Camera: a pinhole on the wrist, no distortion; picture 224 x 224 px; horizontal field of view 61.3 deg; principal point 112.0 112.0 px. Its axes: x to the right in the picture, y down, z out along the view. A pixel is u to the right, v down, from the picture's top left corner.
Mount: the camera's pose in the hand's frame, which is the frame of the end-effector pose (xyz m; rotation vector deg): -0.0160 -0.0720 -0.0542 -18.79 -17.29 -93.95
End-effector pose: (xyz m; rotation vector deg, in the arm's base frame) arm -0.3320 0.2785 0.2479 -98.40 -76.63 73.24
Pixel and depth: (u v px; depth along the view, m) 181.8 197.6 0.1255
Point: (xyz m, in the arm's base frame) -0.4310 0.3317 0.2700
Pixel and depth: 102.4 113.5 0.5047
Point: -0.6535 0.2035 -0.0229
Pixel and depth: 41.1 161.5 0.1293
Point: -0.3677 0.2932 0.2064
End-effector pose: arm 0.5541 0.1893 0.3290 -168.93 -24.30 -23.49
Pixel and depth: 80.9 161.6 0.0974
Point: 0.5679 0.2190 0.3070
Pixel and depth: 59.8 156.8 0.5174
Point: 0.8432 0.0519 -0.0064
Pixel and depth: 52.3 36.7 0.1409
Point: 0.5184 0.1561 0.2525
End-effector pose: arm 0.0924 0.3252 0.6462 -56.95 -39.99 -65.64
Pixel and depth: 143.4 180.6 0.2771
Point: 0.1094 0.4860 0.8202
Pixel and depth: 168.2 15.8 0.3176
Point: 0.0301 0.6441 0.6165
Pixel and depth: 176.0 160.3 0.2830
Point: 0.0618 0.5177 0.8140
